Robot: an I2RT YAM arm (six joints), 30 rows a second.
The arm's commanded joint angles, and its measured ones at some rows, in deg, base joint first. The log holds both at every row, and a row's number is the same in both.
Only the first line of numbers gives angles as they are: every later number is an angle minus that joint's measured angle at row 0.
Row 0, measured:
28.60, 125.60, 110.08, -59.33, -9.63, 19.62
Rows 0 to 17, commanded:
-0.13, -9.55, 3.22, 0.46, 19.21, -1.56
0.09, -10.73, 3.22, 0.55, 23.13, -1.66
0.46, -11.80, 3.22, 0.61, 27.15, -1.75
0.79, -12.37, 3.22, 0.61, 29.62, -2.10
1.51, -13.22, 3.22, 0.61, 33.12, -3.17
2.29, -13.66, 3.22, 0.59, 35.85, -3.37
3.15, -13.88, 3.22, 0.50, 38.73, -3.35
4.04, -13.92, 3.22, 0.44, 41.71, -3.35
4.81, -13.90, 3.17, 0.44, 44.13, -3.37
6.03, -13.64, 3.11, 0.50, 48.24, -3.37
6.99, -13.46, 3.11, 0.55, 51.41, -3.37
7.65, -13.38, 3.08, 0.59, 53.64, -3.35
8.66, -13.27, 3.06, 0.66, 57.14, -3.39
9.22, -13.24, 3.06, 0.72, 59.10, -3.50
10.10, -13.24, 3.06, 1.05, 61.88, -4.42
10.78, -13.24, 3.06, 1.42, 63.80, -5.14
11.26, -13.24, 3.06, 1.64, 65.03, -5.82
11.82, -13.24, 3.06, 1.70, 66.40, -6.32
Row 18, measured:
11.63, -13.83, 2.78, 1.38, 57.97, -4.81
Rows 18 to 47, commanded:
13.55, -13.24, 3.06, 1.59, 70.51, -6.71
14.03, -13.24, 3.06, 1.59, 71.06, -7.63
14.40, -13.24, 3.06, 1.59, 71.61, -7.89
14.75, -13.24, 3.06, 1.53, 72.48, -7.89
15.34, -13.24, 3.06, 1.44, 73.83, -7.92
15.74, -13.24, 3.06, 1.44, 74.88, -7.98
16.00, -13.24, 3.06, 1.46, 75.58, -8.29
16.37, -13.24, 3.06, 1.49, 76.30, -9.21
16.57, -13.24, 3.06, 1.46, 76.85, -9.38
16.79, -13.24, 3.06, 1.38, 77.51, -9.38
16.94, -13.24, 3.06, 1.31, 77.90, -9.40
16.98, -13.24, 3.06, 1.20, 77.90, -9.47
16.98, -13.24, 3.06, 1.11, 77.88, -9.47
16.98, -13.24, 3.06, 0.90, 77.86, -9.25
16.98, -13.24, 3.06, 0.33, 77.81, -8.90
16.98, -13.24, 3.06, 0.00, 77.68, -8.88
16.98, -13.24, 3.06, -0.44, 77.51, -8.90
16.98, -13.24, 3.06, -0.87, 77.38, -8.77
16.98, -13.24, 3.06, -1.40, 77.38, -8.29
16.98, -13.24, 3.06, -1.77, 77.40, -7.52
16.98, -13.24, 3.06, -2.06, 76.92, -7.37
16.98, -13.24, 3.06, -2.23, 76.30, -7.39
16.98, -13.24, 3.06, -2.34, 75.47, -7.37
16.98, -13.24, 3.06, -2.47, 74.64, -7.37
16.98, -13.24, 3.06, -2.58, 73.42, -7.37
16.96, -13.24, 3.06, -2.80, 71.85, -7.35
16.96, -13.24, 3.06, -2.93, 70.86, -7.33
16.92, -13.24, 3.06, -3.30, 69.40, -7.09
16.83, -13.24, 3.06, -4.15, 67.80, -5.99
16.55, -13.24, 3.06, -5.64, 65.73, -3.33
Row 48, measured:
17.00, -13.83, 2.78, -3.67, 71.43, -8.29
